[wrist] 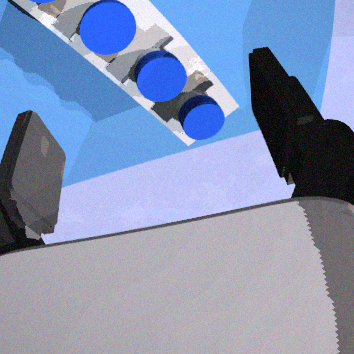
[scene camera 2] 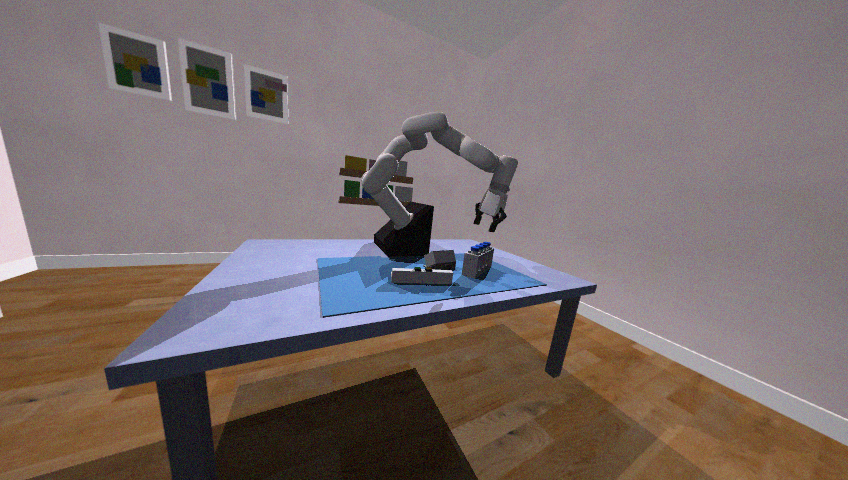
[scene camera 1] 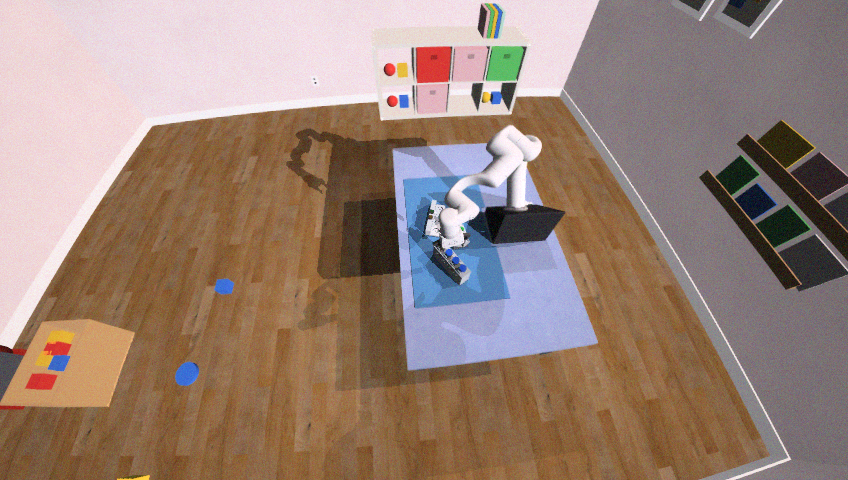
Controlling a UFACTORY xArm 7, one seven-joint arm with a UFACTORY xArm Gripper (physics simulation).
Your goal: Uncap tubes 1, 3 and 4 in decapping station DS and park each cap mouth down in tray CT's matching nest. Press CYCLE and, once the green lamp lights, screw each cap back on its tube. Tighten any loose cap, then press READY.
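Places are measured from the arm's base along level axes (x left, y back, z up), in metres.
Pixels of known places: gripper, fingertip midpoint: (wrist: 143, 103) (scene camera 2: 483, 227) (scene camera 1: 452, 246); arm's base, link origin: (scene camera 2: 404, 221) (scene camera 1: 515, 209).
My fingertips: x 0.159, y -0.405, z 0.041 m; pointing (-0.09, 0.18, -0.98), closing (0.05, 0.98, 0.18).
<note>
For each thing: its middle in the pictures, then the offset to it from my fingertips. Level surfaces: height alone.
- grey block, body centre: (wrist: 124, 27) (scene camera 2: 479, 259) (scene camera 1: 451, 262) dx +0.011, dy +0.005, dz -0.146 m
- end cap, body centre: (wrist: 200, 117) (scene camera 1: 462, 268) dx +0.083, dy +0.035, dz -0.083 m
- low white tray, body centre: (scene camera 2: 421, 272) (scene camera 1: 435, 217) dx -0.295, dy +0.010, dz -0.171 m
- grey box with a slanted top, body centre: (scene camera 2: 440, 258) (scene camera 1: 458, 235) dx -0.141, dy +0.095, dz -0.155 m
- blue mat, surface height: dz -0.197 m
- lavender table, surface height: dz -0.200 m
Decapping station DS, a grey block (scene camera 1: 447, 267) (scene camera 2: 474, 265) (wrist: 226, 103), stands upright on the blue mat. Several blue caps sit in a row on its top; the end cap (scene camera 1: 462, 268) (wrist: 202, 119) and its neighbour (scene camera 1: 455, 260) (wrist: 161, 77) show clearly. Tube numbers are not readable. My gripper (scene camera 2: 484, 226) (wrist: 143, 103) is open and empty, above the station, with its fingers well apart and clear of the caps. A low white tray (scene camera 2: 416, 277) (scene camera 1: 429, 229), apparently CT, lies beside the station; small dark items show on it, too small to identify.
A grey box with a slanted top (scene camera 2: 440, 259) stands behind the white tray; the arm partly hides it in scene camera 1. The blue mat (scene camera 1: 431, 291) (scene camera 2: 345, 297) lies on the lavender table (scene camera 1: 535, 324) (scene camera 2: 238, 321). The black arm base (scene camera 1: 523, 226) (scene camera 2: 416, 237) stands at the mat's edge.
</note>
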